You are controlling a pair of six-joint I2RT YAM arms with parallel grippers.
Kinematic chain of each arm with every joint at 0, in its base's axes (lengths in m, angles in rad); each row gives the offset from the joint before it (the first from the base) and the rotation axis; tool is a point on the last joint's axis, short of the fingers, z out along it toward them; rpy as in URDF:
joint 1: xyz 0 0 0.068 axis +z
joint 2: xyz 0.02 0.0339 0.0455 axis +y
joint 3: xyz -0.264 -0.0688 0 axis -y
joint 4: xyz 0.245 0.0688 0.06 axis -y
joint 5: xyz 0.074 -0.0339 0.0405 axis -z
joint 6: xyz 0.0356 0 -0.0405 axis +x
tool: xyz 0 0 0 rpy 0 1.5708 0
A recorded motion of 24 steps. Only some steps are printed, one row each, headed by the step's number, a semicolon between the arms.
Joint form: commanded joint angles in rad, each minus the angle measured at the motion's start. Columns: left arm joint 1, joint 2, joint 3, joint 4, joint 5, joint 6; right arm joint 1, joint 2, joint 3, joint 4, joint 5, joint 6.
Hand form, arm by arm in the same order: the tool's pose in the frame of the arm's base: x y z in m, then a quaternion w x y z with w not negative. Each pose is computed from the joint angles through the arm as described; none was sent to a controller.
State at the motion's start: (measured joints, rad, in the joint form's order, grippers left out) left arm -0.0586 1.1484 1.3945 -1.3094 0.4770 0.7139; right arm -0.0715 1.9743 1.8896 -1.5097 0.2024 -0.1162
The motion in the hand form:
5: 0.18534 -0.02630 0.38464 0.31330 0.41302 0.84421 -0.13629; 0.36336 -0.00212 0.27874 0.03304 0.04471 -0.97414 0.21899
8: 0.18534 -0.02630 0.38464 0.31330 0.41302 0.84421 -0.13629; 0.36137 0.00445 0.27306 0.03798 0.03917 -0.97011 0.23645
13: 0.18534 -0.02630 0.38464 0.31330 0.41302 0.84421 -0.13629; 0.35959 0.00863 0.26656 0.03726 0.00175 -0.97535 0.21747
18: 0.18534 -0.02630 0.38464 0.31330 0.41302 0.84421 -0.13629; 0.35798 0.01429 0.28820 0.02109 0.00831 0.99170 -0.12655
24: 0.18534 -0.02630 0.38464 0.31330 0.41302 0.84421 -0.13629; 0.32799 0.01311 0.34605 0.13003 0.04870 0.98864 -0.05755
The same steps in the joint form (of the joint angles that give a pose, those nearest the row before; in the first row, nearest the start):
5: 0.0065 0.0038 0.0195 -0.0008 0.0084 0.0118; 0.1076 -0.0179 -0.0679 0.0069 0.2396 0.0755
8: 0.0065 0.0038 0.0195 -0.0008 0.0084 0.0118; 0.1289 -0.0179 -0.0934 0.0072 0.2731 0.1152
13: 0.0065 0.0038 0.0195 -0.0008 0.0084 0.0118; 0.1370 -0.0183 -0.1179 0.0134 0.2297 0.2022
18: 0.0065 0.0038 0.0195 -0.0008 0.0084 0.0118; 0.1366 -0.0736 -0.0966 0.0706 0.0538 0.1949
24: 0.0065 0.0038 0.0195 -0.0008 0.0084 0.0118; 0.1266 -0.2464 -0.0889 0.1152 -0.0618 0.2522

